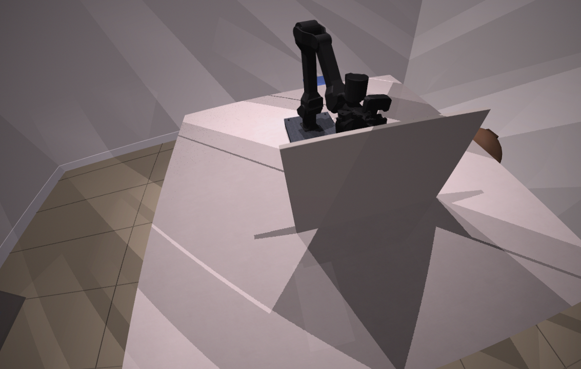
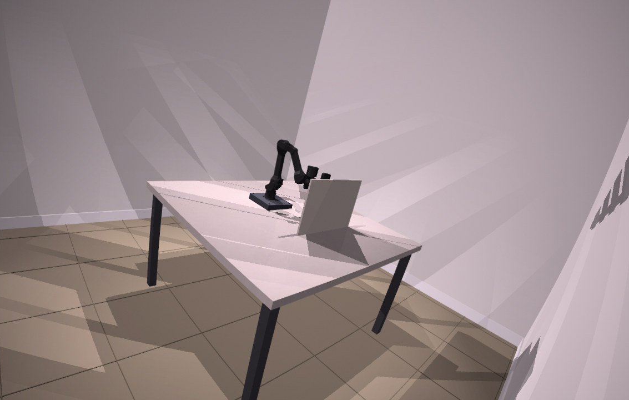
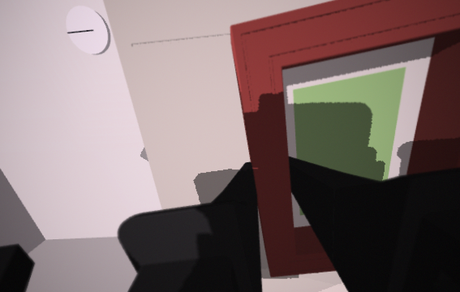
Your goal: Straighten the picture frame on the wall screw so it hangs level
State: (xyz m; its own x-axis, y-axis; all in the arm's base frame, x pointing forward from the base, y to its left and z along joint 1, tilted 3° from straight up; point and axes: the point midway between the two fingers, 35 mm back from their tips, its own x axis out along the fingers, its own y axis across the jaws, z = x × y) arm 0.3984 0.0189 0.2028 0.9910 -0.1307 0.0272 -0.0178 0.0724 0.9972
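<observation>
The picture frame lies 50 mm below my gripper tip. Also, from my gripper tip: wall panel (70 mm below, 20 mm ahead, 10 mm to the right).
</observation>
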